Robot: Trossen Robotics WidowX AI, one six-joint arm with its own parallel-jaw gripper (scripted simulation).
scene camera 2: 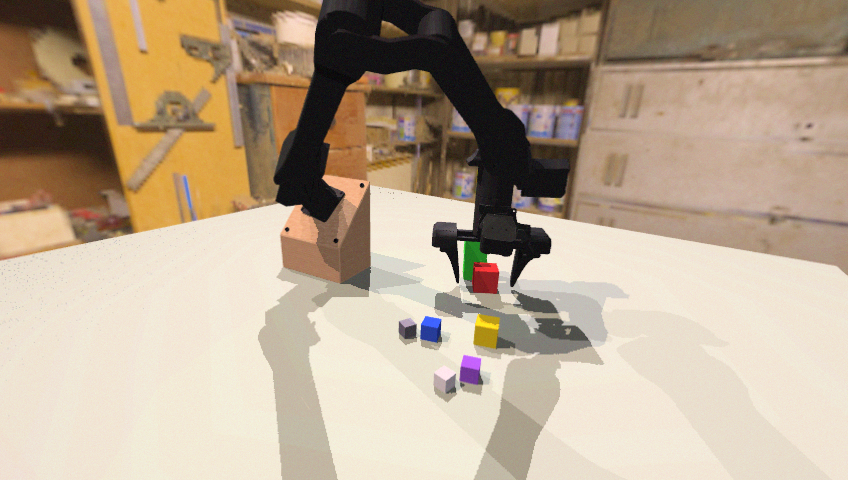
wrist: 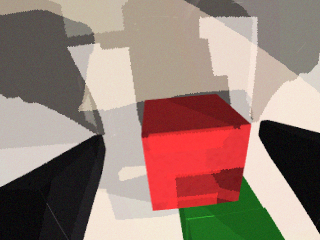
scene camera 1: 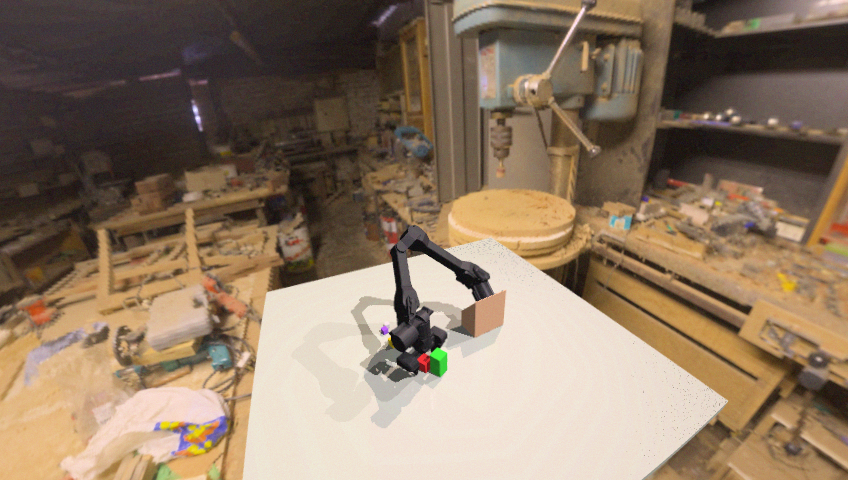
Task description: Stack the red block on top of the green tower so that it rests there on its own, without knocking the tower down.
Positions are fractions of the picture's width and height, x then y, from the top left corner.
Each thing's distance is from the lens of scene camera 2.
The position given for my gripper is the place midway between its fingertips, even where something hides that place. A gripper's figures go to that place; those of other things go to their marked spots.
my gripper (scene camera 2: 0.57, 0.59): 64 cm
red block (scene camera 2: 0.57, 0.58): 62 cm
yellow block (scene camera 2: 0.57, 0.68): 48 cm
The marked spots on the red block and the yellow block are 15 cm apart.
